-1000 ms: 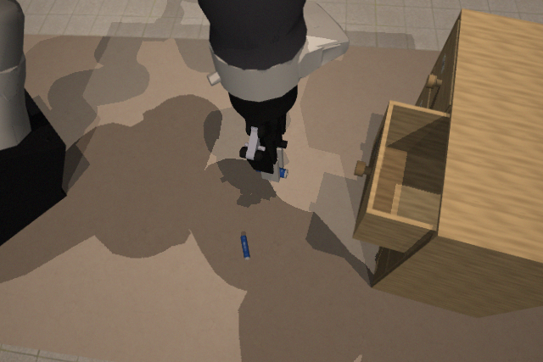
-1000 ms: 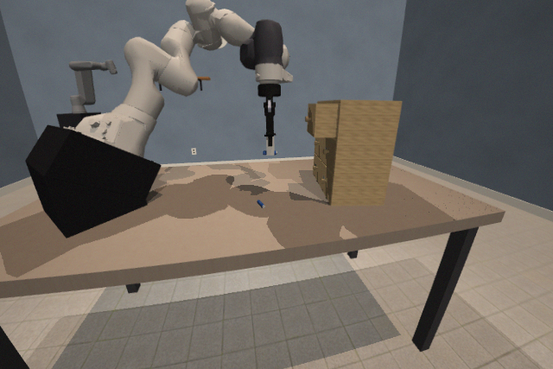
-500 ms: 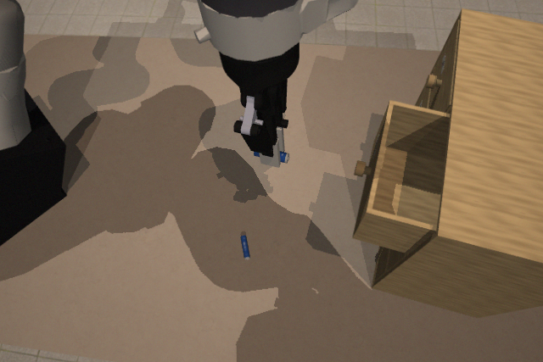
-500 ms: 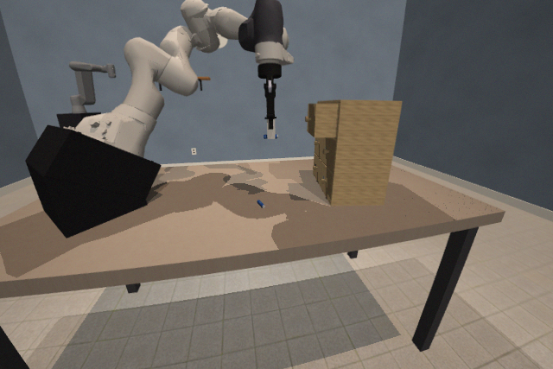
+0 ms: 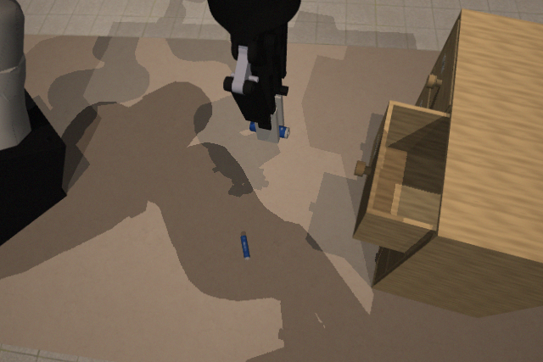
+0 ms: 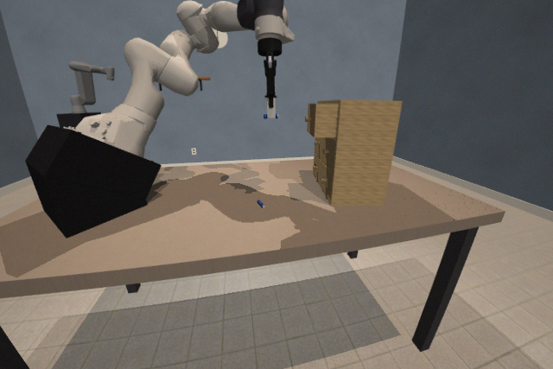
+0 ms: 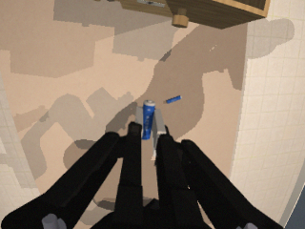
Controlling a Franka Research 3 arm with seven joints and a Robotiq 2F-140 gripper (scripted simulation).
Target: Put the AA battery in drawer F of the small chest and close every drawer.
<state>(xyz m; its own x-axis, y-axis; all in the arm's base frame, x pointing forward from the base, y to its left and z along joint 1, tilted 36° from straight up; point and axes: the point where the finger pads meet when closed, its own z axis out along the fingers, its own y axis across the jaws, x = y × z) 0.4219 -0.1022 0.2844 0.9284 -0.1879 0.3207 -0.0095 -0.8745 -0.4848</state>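
Now: hand 21 cm short of the drawer, 2 cm to the left of it and 6 cm above it.
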